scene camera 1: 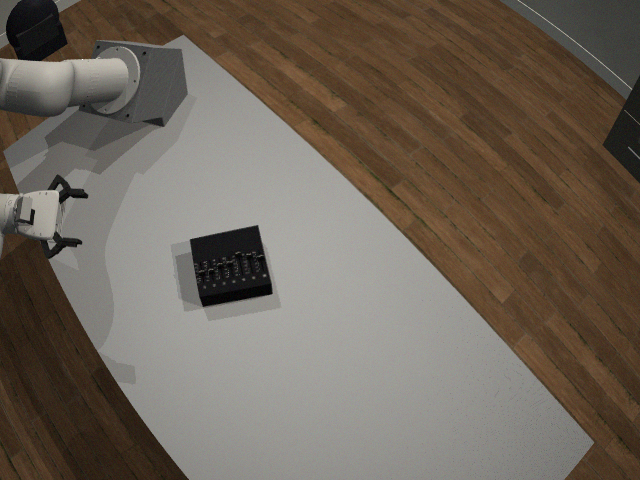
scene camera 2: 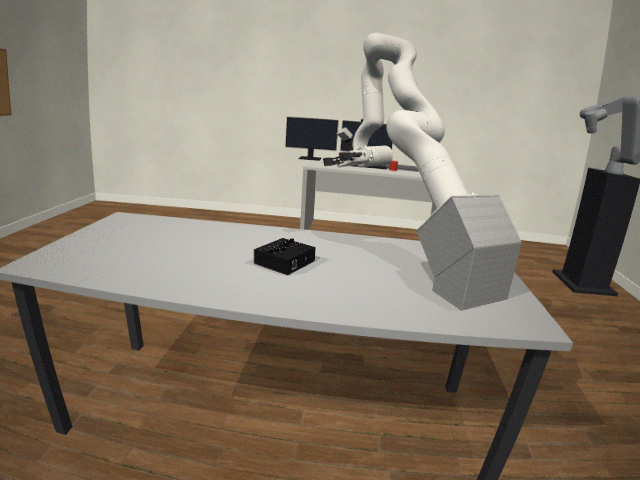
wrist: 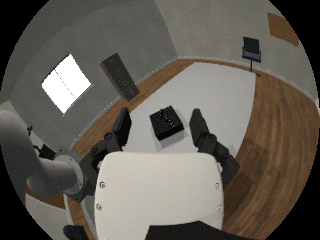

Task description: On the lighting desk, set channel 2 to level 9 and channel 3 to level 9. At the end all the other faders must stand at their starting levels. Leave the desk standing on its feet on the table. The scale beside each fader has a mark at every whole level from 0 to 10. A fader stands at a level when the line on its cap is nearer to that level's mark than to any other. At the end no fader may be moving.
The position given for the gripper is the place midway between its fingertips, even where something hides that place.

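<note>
You'd see the gripper (scene camera 2: 331, 159) here, and the wrist view has the gripper too (wrist: 160, 115).
</note>
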